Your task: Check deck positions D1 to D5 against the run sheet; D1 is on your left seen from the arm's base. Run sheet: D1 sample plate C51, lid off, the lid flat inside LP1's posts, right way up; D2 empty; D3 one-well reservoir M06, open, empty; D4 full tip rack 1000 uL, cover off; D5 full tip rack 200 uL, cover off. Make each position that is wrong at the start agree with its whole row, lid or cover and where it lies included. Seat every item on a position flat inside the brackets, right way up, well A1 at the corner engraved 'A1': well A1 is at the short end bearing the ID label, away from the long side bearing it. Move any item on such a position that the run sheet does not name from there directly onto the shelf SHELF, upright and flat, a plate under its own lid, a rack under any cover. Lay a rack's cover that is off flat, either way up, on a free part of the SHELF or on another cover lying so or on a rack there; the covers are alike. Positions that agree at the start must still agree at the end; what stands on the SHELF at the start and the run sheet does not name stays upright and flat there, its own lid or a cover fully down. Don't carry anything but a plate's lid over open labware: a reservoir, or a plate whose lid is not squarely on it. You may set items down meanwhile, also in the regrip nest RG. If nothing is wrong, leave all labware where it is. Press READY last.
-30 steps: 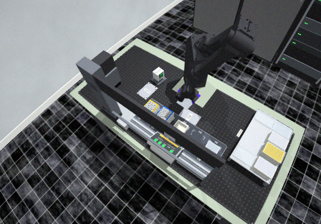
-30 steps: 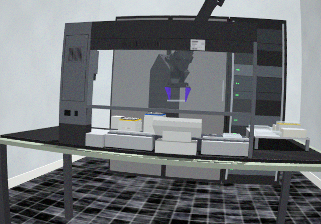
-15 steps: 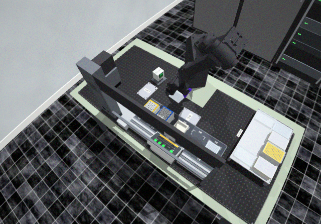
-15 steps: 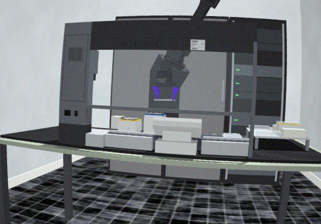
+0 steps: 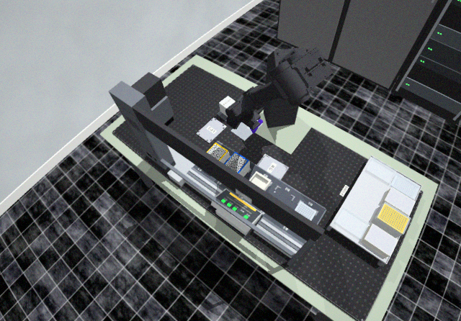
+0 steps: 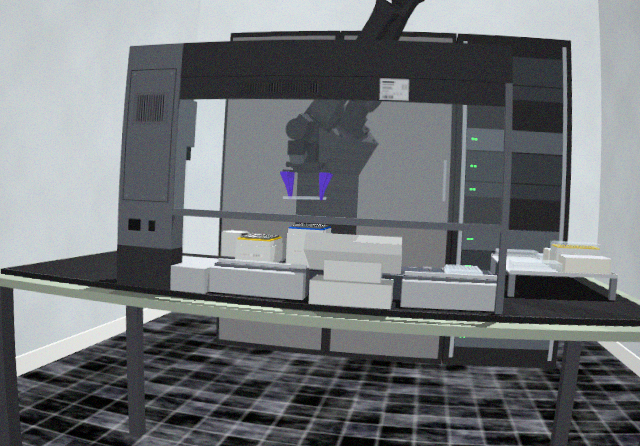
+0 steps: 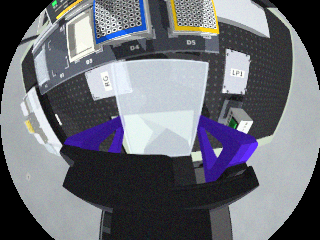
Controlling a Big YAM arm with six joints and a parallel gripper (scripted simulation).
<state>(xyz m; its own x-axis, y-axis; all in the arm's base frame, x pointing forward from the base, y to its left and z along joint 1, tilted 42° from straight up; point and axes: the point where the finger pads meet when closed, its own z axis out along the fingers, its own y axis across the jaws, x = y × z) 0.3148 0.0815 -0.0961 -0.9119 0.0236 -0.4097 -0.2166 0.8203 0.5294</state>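
The ready button box is 60 mm behind my hand, 250 mm to the right of it and 150 mm below it. Also, from my hand: blue-rimmed tip rack (150 mm ahead, 110 mm to the left, 100 mm below); clear plate lid (right at my hand); yellow-rimmed tip rack (190 mm ahead, 10 mm to the right, 120 mm below).
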